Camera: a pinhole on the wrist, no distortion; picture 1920 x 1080 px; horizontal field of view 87.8 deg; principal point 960.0 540.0 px. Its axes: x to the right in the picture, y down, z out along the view. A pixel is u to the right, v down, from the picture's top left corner.
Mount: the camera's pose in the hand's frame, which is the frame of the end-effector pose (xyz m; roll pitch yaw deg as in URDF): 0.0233 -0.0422 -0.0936 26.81 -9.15 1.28
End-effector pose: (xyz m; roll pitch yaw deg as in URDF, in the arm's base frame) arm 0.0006 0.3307 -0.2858 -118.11 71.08 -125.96
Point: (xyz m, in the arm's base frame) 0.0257 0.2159 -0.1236
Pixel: 165.1 331.5
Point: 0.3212 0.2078 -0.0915
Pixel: 554.9 805.9
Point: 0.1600 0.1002 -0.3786
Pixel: 1401.5 558.8
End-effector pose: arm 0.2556 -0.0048 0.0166 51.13 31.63 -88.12
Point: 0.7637 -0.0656 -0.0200
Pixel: behind the camera
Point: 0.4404 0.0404 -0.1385
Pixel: behind the camera
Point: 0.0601 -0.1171 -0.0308
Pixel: 1483.7 714.6
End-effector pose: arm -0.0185 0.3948 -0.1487 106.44 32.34 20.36
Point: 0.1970 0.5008 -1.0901
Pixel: outside the picture
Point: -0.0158 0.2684 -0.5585
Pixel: 1491.3 218.0
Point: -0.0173 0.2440 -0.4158
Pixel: 1323.4 492.1
